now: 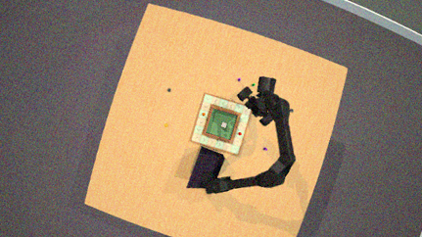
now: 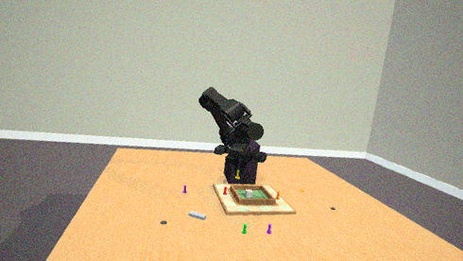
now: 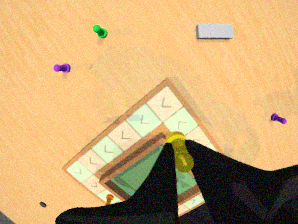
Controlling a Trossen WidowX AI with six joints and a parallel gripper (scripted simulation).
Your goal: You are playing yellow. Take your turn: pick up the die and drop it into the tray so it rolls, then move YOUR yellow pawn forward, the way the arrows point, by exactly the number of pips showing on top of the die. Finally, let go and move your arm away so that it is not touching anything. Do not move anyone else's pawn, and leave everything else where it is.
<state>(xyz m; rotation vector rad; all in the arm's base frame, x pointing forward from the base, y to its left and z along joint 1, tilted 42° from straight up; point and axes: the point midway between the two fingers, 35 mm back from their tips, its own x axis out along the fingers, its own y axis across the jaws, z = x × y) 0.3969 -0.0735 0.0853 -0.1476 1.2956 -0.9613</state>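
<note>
The orange pawn is 220 mm to the left of my gripper tip, 120 mm below it and 90 mm behind it. Also, from my gripper tip: red pawn (140 mm behind, 120 mm below); white die (120 mm below, 120 mm behind, 100 mm to the left); yellow pawn (10 mm above).
</note>
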